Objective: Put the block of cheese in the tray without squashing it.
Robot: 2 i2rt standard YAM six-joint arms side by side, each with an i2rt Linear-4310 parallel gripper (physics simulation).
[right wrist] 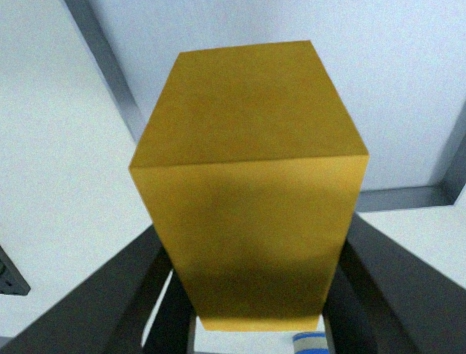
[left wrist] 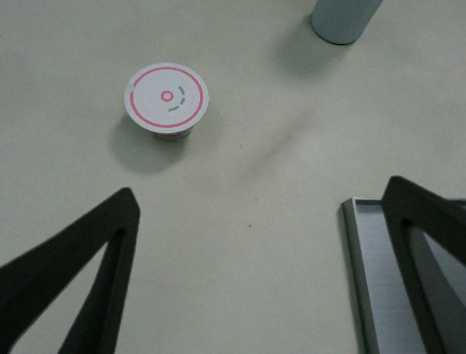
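Note:
The block of cheese (right wrist: 250,200), yellow-orange, fills the middle of the right wrist view. My right gripper (right wrist: 252,186) is shut on it, with a finger at each side. Beyond and below the block, the grey metal tray (left wrist: 360,280) (right wrist: 410,199) shows in the right wrist view, and the block covers part of its near wall and floor. How high the block hangs cannot be told. My left gripper (left wrist: 256,193) is open, with table between its fingers; its right finger overlaps the tray's corner in the left wrist view.
A small cup with a white, pink-ringed lid (left wrist: 166,97) stands upper left in the left wrist view. A grey-blue cylinder (left wrist: 342,20) stands at the top. In the right wrist view, a blue-and-white object (right wrist: 310,344) shows at the bottom and a dark part (right wrist: 12,277) at the left.

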